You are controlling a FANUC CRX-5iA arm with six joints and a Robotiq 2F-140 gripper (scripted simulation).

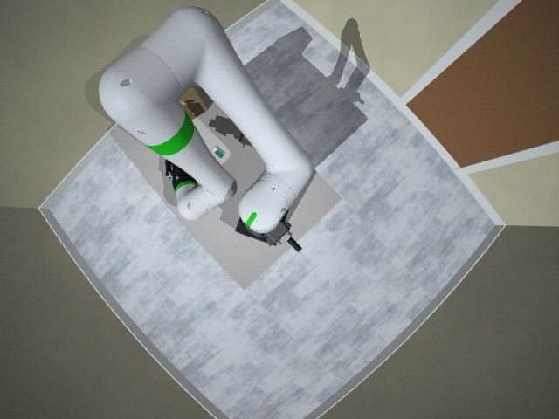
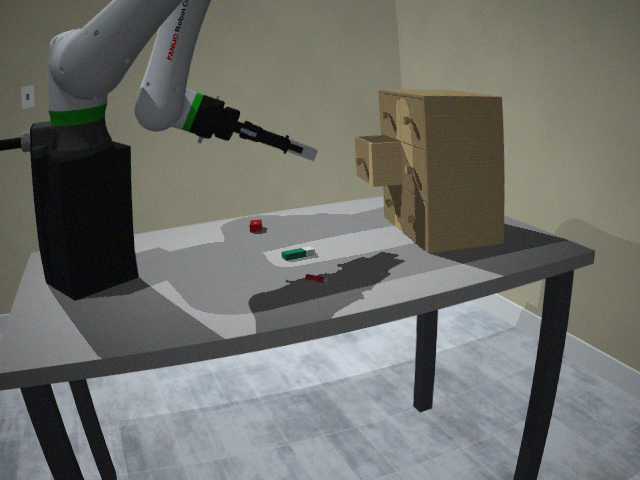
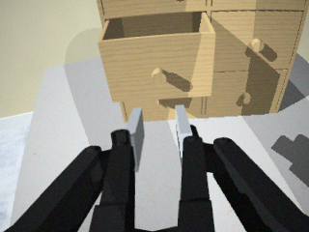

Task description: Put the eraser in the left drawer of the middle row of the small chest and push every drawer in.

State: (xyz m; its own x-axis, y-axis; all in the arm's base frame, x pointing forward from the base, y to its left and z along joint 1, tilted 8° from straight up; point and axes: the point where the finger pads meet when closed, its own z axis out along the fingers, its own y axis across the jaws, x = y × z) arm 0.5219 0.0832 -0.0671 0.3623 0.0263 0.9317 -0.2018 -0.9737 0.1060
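Right now my hand is 7 cm past the eraser, 14 cm to the left of it and 19 cm above it. Also, from my hand: small red cube 8 cm behind, 12 cm to the left, 19 cm below; thin red pen-like object 10 cm behind, 30 cm to the right, 20 cm below.
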